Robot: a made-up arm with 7 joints. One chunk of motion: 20 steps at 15 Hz.
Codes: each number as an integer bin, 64 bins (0 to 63) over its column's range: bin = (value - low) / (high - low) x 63, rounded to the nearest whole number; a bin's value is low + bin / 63 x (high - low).
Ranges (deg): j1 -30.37..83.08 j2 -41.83..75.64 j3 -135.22..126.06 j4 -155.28..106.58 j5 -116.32..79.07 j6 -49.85..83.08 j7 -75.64..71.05
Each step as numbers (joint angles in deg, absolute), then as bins.
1 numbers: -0.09 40.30 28.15 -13.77 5.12 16.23 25.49
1 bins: 17 44 39 34 39 31 43
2 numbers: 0.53 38.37 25.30 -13.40 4.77 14.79 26.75
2 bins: 17 43 39 34 39 31 44
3 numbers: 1.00 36.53 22.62 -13.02 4.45 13.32 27.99
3 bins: 17 42 38 34 39 30 45
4 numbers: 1.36 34.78 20.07 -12.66 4.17 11.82 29.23
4 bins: 18 41 37 34 39 29 45
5 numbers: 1.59 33.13 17.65 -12.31 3.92 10.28 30.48
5 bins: 18 40 37 34 39 28 46
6 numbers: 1.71 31.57 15.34 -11.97 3.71 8.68 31.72
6 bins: 18 39 36 34 39 28 46
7 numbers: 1.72 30.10 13.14 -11.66 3.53 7.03 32.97
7 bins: 18 39 36 35 39 27 47
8 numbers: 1.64 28.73 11.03 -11.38 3.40 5.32 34.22
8 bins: 18 38 35 35 39 26 47
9 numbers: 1.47 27.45 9.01 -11.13 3.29 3.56 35.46
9 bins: 18 37 35 35 39 25 48
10 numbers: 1.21 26.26 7.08 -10.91 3.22 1.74 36.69
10 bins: 18 37 34 35 39 24 48
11 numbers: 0.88 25.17 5.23 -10.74 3.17 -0.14 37.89
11 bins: 17 36 34 35 39 24 49
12 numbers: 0.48 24.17 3.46 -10.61 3.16 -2.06 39.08
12 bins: 17 35 33 35 39 23 49
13 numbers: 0.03 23.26 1.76 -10.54 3.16 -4.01 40.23
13 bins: 17 35 33 35 39 22 50
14 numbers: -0.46 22.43 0.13 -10.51 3.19 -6.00 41.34
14 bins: 17 34 33 35 39 21 50
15 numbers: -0.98 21.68 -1.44 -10.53 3.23 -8.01 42.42
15 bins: 16 34 32 35 39 20 51
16 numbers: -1.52 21.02 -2.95 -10.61 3.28 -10.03 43.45
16 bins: 16 34 32 35 39 19 51
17 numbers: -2.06 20.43 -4.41 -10.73 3.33 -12.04 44.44
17 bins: 16 33 32 35 39 18 52
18 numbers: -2.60 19.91 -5.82 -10.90 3.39 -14.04 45.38
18 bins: 15 33 31 35 39 17 52
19 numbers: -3.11 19.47 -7.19 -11.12 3.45 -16.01 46.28
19 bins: 15 33 31 35 39 16 52
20 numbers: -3.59 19.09 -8.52 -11.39 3.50 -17.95 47.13
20 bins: 15 33 31 35 39 15 53
